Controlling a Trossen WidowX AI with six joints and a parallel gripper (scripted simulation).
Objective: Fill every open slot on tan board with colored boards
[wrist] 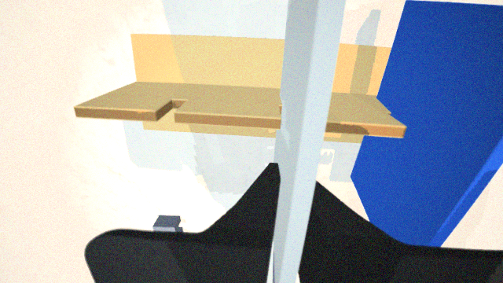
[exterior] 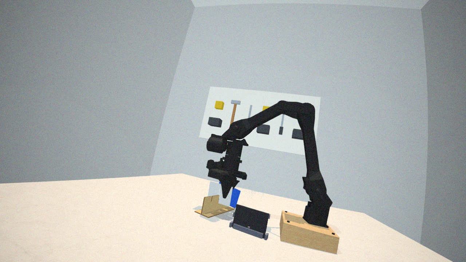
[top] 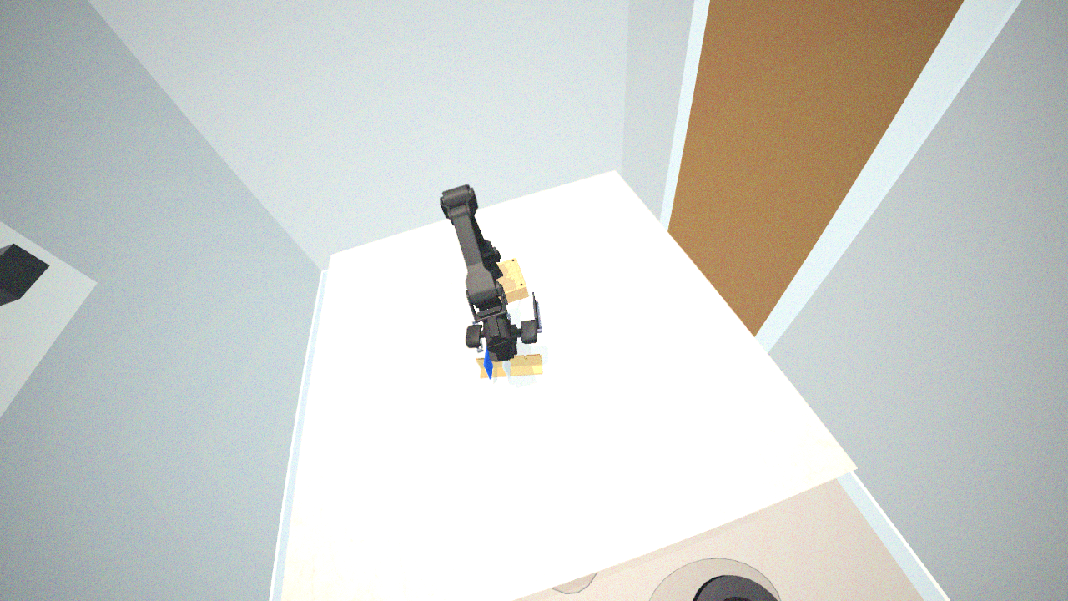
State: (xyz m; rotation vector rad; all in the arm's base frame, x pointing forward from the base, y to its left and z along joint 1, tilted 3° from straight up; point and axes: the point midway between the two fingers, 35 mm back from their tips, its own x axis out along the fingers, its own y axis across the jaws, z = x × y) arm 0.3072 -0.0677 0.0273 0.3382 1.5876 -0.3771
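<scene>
My gripper tip is 3 cm above the tan board, 2 cm short of it and 1 cm to the left of it. From my gripper tip the other things lie so: blue board 6 cm to the right, 1 cm below; black board 13 cm to the left, 9 cm behind, 3 cm below.
</scene>
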